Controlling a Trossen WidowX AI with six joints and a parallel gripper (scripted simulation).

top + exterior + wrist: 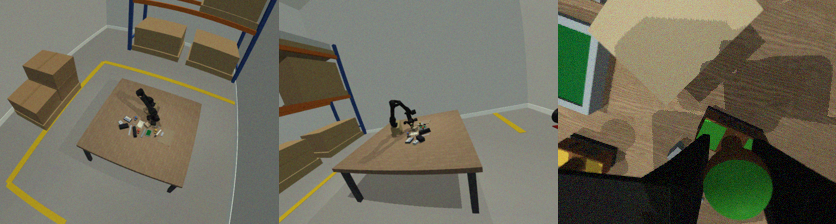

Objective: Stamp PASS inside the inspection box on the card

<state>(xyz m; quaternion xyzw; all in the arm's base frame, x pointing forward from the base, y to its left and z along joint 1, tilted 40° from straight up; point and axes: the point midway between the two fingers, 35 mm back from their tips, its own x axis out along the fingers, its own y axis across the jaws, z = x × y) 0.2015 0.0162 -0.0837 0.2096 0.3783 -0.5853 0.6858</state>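
Now: gripper tip right at the green stamp. The rest, counted from my gripper tip: grey square plate 90 mm to the left, 40 mm below; then yellow-knobbed stamp 100 mm ahead, 70 mm to the left, 20 mm below; then tan block 50 mm to the right, 50 mm ahead, 10 mm below.
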